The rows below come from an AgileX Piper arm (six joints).
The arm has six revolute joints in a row. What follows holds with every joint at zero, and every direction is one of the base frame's.
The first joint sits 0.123 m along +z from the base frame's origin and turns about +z.
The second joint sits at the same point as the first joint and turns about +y.
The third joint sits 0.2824 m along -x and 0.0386 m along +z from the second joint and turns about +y.
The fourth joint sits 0.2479 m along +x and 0.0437 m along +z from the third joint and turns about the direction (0.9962, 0, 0.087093).
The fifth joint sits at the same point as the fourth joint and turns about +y.
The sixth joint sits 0.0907 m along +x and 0.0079 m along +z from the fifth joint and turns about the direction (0.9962, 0, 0.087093).
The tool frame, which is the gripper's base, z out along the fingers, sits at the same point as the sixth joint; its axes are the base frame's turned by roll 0, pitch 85 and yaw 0 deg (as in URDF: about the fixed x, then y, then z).
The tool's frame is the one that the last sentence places.
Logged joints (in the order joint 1, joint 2, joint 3, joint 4, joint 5, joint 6), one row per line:
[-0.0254 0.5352 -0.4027 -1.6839 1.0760 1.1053]
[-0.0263 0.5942 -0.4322 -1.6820 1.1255 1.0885]
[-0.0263 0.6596 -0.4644 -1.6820 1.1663 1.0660]
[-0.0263 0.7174 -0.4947 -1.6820 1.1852 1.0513]
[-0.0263 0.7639 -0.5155 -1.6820 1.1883 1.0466]
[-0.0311 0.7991 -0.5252 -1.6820 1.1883 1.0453]
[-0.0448 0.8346 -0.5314 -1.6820 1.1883 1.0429]
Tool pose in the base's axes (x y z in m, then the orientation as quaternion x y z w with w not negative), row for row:
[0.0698 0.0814 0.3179 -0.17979 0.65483 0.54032 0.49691]
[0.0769 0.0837 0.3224 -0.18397 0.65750 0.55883 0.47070]
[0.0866 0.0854 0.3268 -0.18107 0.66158 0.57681 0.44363]
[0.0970 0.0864 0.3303 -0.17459 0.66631 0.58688 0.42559]
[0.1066 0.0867 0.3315 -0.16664 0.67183 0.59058 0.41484]
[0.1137 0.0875 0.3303 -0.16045 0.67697 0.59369 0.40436]
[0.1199 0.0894 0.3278 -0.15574 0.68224 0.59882 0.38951]
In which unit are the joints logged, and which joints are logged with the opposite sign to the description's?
The joints are logged in radians. Opposite sign: joint 1, joint 4, joint 6.
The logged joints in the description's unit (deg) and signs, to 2 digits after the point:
[1.46 30.66 -23.07 96.48 61.65 -63.33]
[1.51 34.05 -24.76 96.37 64.49 -62.37]
[1.51 37.79 -26.61 96.37 66.82 -61.08]
[1.51 41.10 -28.34 96.37 67.91 -60.24]
[1.51 43.77 -29.54 96.37 68.08 -59.97]
[1.78 45.79 -30.09 96.37 68.08 -59.89]
[2.57 47.82 -30.45 96.37 68.08 -59.75]

